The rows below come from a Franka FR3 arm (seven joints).
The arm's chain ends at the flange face. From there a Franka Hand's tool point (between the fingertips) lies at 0.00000 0.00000 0.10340 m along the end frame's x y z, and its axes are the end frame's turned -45 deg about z.
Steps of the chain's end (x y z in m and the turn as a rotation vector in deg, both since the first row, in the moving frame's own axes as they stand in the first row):
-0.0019, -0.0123, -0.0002, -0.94, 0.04, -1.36
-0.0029, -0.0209, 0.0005, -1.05, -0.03, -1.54
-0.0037, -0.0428, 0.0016, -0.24, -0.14, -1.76
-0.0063, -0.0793, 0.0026, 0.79, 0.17, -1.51
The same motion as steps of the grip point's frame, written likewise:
0.0062, -0.0088, -0.0002, -0.69, -0.64, -1.36
0.0114, -0.0155, 0.0005, -0.72, -0.76, -1.54
0.0272, -0.0327, 0.0016, -0.07, -0.27, -1.76
0.0528, -0.0613, 0.0026, 0.44, 0.68, -1.51

